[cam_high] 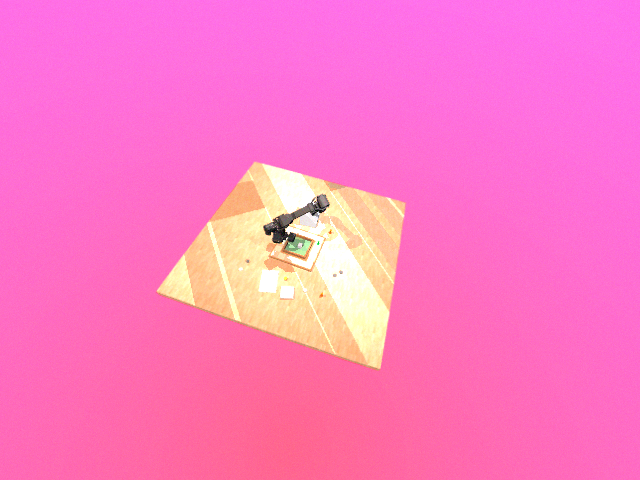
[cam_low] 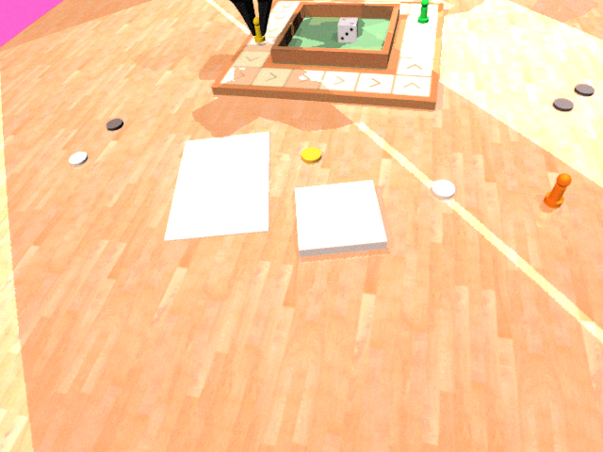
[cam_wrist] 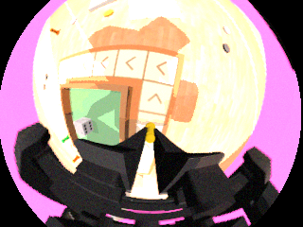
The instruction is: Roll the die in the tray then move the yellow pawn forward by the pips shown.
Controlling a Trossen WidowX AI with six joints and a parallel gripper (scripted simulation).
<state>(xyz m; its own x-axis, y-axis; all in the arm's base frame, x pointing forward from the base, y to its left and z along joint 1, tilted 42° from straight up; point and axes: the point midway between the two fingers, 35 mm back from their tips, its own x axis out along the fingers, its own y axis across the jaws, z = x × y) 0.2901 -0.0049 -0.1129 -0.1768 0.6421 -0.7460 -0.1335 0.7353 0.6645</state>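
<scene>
My gripper tip is 10 mm below the yellow pawn. Round my gripper tip: green tray floor: 30 mm behind, 110 mm to the left, 20 mm below; green pawn: 110 mm behind, 220 mm to the left; white die: 30 mm behind, 120 mm to the left.
</scene>
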